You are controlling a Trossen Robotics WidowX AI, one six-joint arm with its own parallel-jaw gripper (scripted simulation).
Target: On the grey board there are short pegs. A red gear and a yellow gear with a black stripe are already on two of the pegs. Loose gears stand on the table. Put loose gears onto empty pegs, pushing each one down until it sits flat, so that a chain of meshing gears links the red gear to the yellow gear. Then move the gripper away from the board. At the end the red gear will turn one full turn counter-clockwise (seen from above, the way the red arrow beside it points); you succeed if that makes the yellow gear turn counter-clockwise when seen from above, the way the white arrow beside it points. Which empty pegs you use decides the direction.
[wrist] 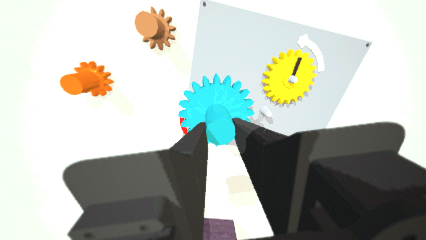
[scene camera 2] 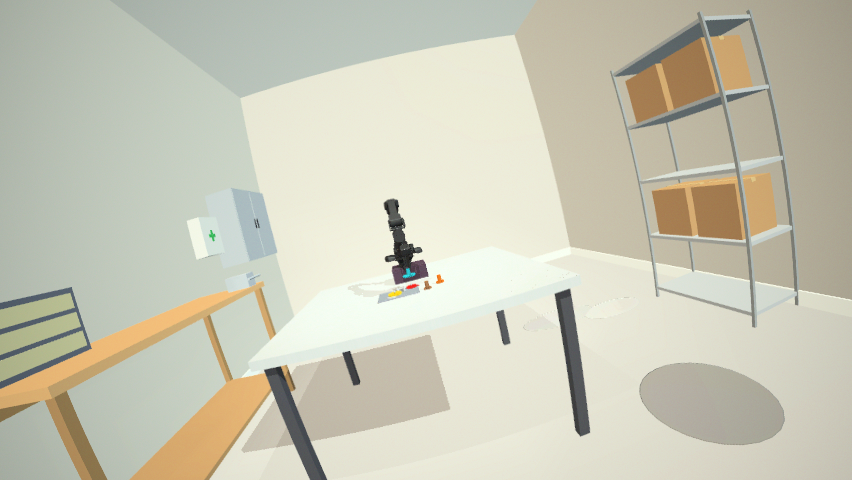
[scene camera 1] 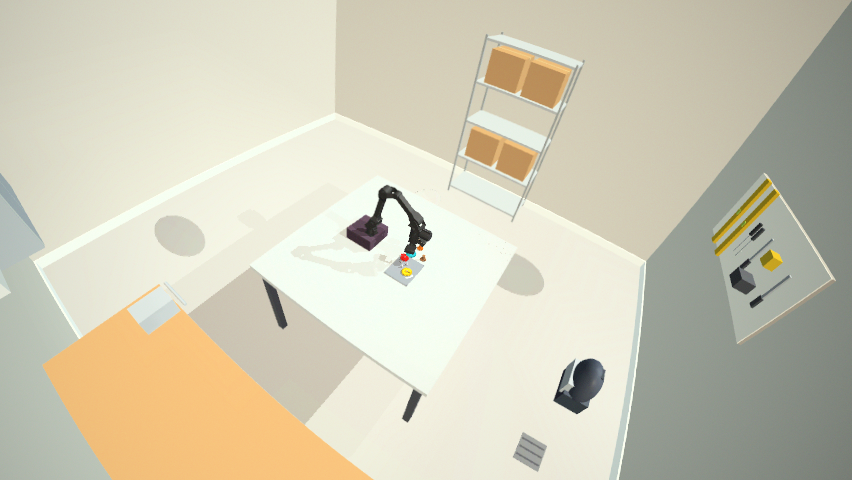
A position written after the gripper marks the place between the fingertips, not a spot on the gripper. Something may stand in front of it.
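Note:
Gripper (wrist: 219,125) holds a cyan gear (wrist: 216,103). Visible as well: a yellow gear (wrist: 291,64), an orange gear (wrist: 89,78) and a brown gear (wrist: 154,28).

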